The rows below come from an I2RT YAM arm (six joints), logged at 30 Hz.
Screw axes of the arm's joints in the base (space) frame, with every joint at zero. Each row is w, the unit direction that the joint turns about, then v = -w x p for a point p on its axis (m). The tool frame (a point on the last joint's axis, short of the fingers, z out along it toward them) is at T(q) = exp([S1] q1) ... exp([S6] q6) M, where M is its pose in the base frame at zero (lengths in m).
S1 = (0, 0, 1, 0, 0, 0)
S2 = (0, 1, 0, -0.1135, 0, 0.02)
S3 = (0, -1, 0, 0.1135, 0, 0.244)
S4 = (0, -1, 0, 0.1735, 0, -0.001)
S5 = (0, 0, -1, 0, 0.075, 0)
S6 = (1, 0, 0, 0, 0.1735, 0)
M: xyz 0.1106 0 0.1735 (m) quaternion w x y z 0.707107 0 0.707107 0
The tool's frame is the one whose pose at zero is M.
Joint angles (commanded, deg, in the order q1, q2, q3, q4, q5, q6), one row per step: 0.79 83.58 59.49 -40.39 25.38 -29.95; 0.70 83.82 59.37 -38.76 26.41 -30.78; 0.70 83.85 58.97 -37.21 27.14 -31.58; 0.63 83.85 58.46 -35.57 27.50 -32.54; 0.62 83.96 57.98 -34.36 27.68 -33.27; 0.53 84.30 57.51 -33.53 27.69 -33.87; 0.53 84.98 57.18 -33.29 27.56 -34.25; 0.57 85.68 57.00 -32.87 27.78 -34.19; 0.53 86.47 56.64 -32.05 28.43 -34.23; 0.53 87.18 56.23 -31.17 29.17 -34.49; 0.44 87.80 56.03 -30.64 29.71 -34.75; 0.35 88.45 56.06 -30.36 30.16 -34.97; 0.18 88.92 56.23 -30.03 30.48 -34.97
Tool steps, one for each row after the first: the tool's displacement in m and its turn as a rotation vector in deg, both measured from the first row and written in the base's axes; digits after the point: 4 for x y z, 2 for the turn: 0.0028 -0.0010 -0.0002 -1.24 -0.92 0.13; 0.0043 -0.0014 -0.0009 -2.21 -1.70 0.42; 0.0056 -0.0019 -0.0020 -2.92 -2.40 0.93; 0.0066 -0.0021 -0.0039 -3.38 -2.70 1.40; 0.0074 -0.0025 -0.0072 -3.64 -2.45 1.78; 0.0082 -0.0024 -0.0119 -3.68 -1.51 2.17; 0.0097 -0.0023 -0.0158 -3.85 -1.08 2.07; 0.0114 -0.0029 -0.0205 -4.43 -0.71 1.77; 0.0127 -0.0033 -0.0251 -5.19 -0.34 1.64; 0.0139 -0.0040 -0.0285 -5.77 0.09 1.52; 0.0154 -0.0047 -0.0311 -6.26 0.55 1.42; 0.0171 -0.0058 -0.0322 -6.54 0.54 1.10
